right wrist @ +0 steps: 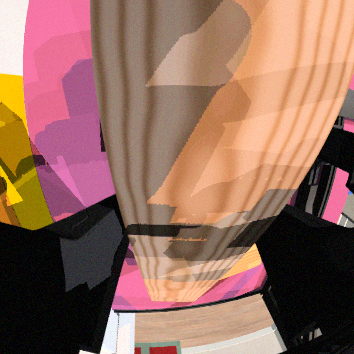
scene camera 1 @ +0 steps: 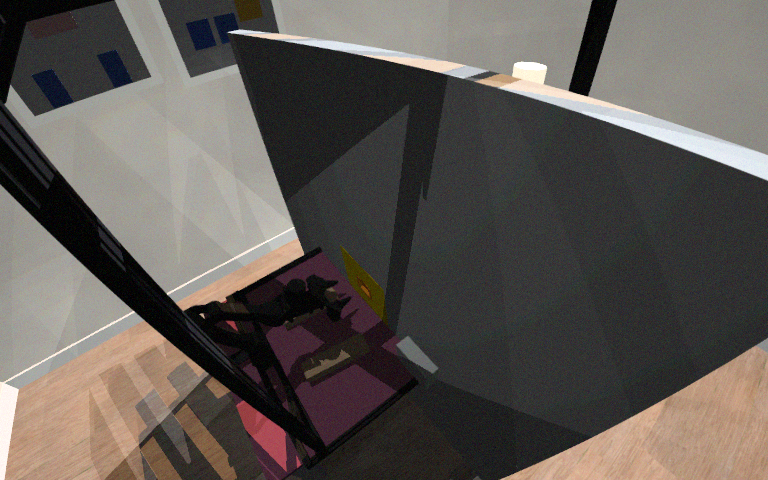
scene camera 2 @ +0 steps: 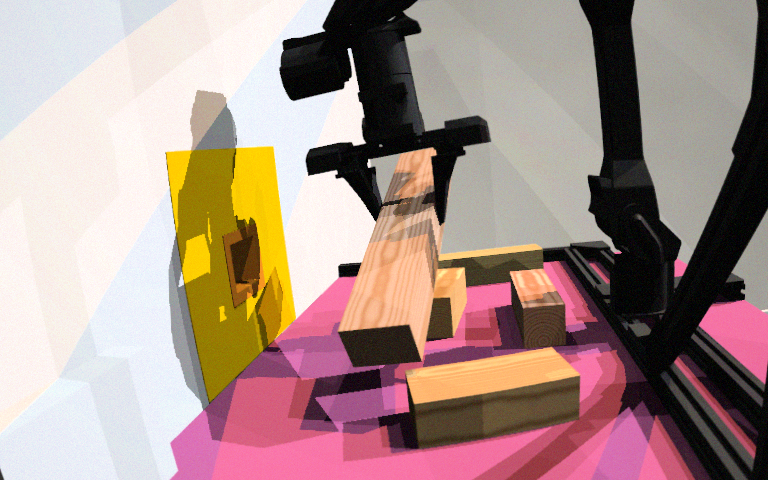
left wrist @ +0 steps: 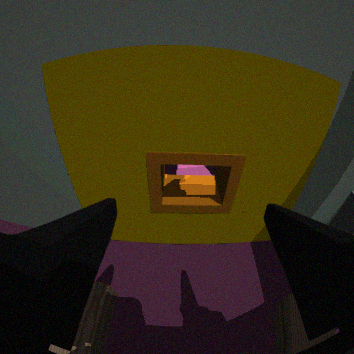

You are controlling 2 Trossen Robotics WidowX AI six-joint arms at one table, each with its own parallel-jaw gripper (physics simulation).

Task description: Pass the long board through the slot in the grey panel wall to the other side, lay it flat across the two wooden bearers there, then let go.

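Frame: origin at the left arm's base, x ahead, y left, z up, level; metres.
Seen in the pictures: left gripper, fingertip midpoint: (scene camera 1: 344, 289) (left wrist: 194, 210); right gripper, fingertip midpoint: (right wrist: 191, 197) (scene camera 2: 413, 227); left arm's base, origin of the base link: (scene camera 1: 265, 361); right arm's base, origin of the base link: (right wrist: 328, 143) (scene camera 2: 644, 308).
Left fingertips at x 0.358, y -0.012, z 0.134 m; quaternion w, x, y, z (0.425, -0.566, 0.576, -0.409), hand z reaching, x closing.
Pixels of each thing's top centre, then the offset from my left fingertips to it. "*": a spot on its surface instead.
- yellow plate, surface spot: (left wrist: 190, 100) * 0.038 m up, 0.073 m ahead, 0.000 m left
- slot's orange-brown frame, surface spot: (left wrist: 156, 185) * 0.045 m down, 0.072 m ahead, 0.028 m left
- bearer, middle of its top: (scene camera 1: 334, 355) 0.115 m down, 0.146 m back, 0.131 m right
- middle block, middle of its top: (scene camera 2: 437, 281) 0.106 m down, 0.323 m ahead, 0.099 m left
- right block, middle of its top: (scene camera 2: 534, 285) 0.109 m down, 0.437 m ahead, 0.057 m left
- far block, middle of its top: (scene camera 2: 486, 252) 0.109 m down, 0.385 m ahead, 0.276 m left
- pale block, surface spot: (scene camera 1: 417, 354) * 0.053 m down, 0.055 m ahead, 0.327 m right
The long board (scene camera 2: 390, 283) (right wrist: 200, 150) is in my right gripper (scene camera 2: 408, 217) (right wrist: 191, 197), which is shut on it and holds it above the pink table. Its near end points toward scene camera 2, apart from the wall. The panel wall (scene camera 1: 509, 226) (scene camera 2: 96, 407) carries a yellow plate (scene camera 1: 351, 266) (scene camera 2: 254, 169) (left wrist: 190, 100). The slot's orange-brown frame (scene camera 2: 231, 263) (left wrist: 156, 185) shows no board in it. My left gripper (scene camera 1: 343, 290) (left wrist: 194, 210) is open and empty, facing the slot. One bearer (scene camera 1: 334, 359) lies beside it; another (scene camera 1: 303, 319) is partly hidden beneath it.
In scene camera 2, a near block (scene camera 2: 492, 396), a middle block (scene camera 2: 447, 314), a right block (scene camera 2: 543, 316) and a far block (scene camera 2: 492, 268) lie on the pink table. A black rail (scene camera 2: 617, 333) runs along its right side. A pale block (scene camera 1: 417, 354) is at the wall's foot.
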